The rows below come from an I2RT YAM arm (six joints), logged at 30 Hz.
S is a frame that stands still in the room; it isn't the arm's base.
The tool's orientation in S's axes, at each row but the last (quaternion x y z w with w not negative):
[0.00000 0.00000 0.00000 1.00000]
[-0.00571 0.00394 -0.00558 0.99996]
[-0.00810 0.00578 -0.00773 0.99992]
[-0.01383 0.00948 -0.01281 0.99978]
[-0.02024 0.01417 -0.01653 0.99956]
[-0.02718 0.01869 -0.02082 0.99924]
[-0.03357 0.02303 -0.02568 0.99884]
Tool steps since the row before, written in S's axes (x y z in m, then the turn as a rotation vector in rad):
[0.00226 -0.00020 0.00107 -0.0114 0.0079 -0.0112]
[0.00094 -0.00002 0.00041 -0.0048 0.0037 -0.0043]
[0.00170 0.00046 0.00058 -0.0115 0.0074 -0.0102]
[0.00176 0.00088 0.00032 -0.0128 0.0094 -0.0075]
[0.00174 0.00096 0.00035 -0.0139 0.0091 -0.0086]
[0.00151 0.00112 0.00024 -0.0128 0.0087 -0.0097]
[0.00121 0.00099 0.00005 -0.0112 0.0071 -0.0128]
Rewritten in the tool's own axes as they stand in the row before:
[0.00226 -0.00020 0.00107 -0.0114 0.0079 -0.0112]
[0.00094 -0.00001 0.00042 -0.0048 0.0037 -0.0043]
[0.00169 0.00048 0.00061 -0.0115 0.0074 -0.0102]
[0.00173 0.00092 0.00038 -0.0129 0.0093 -0.0075]
[0.00170 0.00100 0.00044 -0.0140 0.0090 -0.0086]
[0.00145 0.00117 0.00036 -0.0128 0.0087 -0.0097]
[0.00115 0.00104 0.00017 -0.0110 0.0074 -0.0128]

